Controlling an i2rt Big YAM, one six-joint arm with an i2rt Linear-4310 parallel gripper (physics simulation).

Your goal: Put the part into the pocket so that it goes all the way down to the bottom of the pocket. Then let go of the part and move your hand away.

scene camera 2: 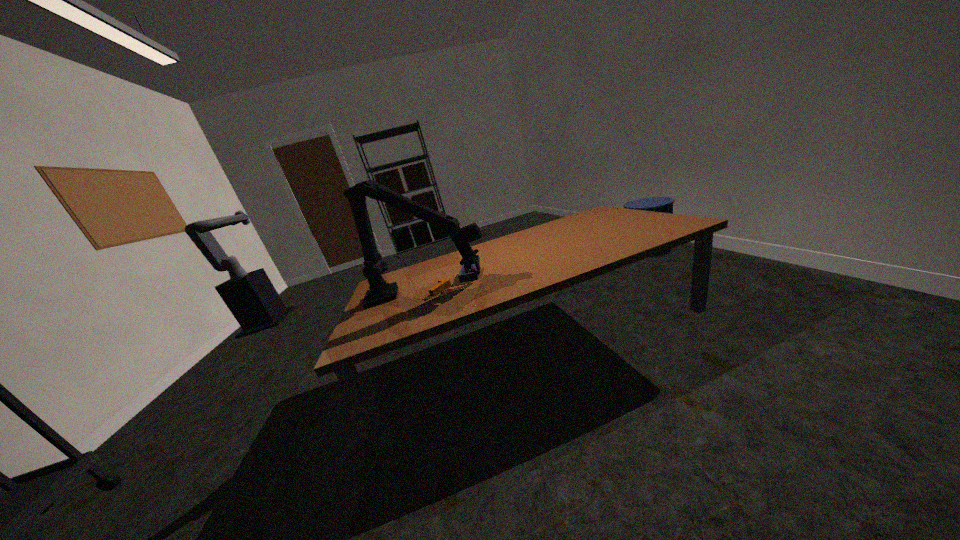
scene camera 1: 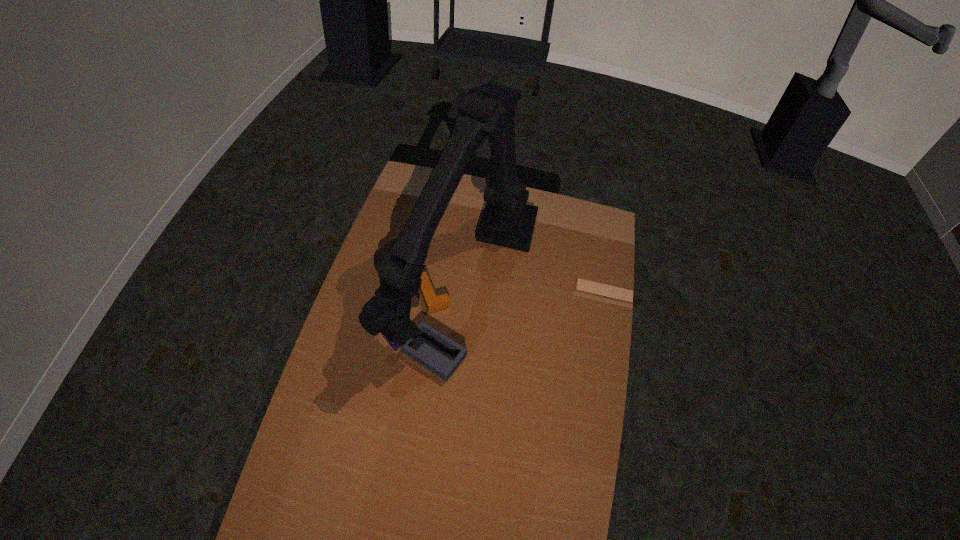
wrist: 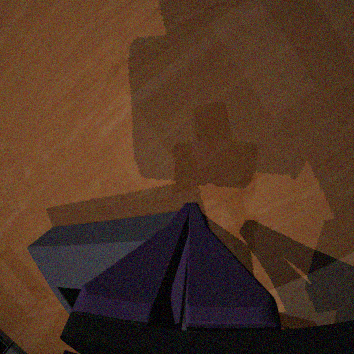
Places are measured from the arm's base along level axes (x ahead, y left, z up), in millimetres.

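Pixels of known places: gripper, fingertip midpoint: [scene camera 2: 478, 273] [scene camera 1: 396, 349] [wrist: 191, 210]; arm's base at its link origin: [scene camera 2: 380, 292] [scene camera 1: 508, 221].
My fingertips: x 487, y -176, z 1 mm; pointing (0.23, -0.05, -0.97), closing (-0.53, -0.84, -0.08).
Ahead of a thing's pixels: the offset from my fingertips to its top centre. Level surfaces: height alone.
The orange part @[dz +1, dx -201, dy +32 mm] [scene camera 1: 435, 299] [scene camera 2: 439, 288] lies on the table beside the grey block, on the side toward the arm's base, outside the pocket. The arm partly covers it in scene camera 1. The grey block with the pocket @[dz +7, dx -29, dy +89 mm] [scene camera 1: 427, 360] [wrist: 85, 260] sits on the table; the part of its pocket that shows holds no orange. My gripper [scene camera 1: 394, 345] [wrist: 191, 210] is shut and empty, low at the block's left end in scene camera 1. In the wrist view its purple fingers meet and cover much of the block. Whether the fingers touch the block I cannot tell.
A pale wooden strip [scene camera 1: 604, 290] lies near the right edge of the table @[dz -29 mm] [scene camera 1: 510, 429] in scene camera 1. My arm's base [scene camera 1: 506, 227] stands at the far end. A second grey arm [scene camera 1: 844, 50] [scene camera 2: 211, 248] stands on a pedestal off the table.
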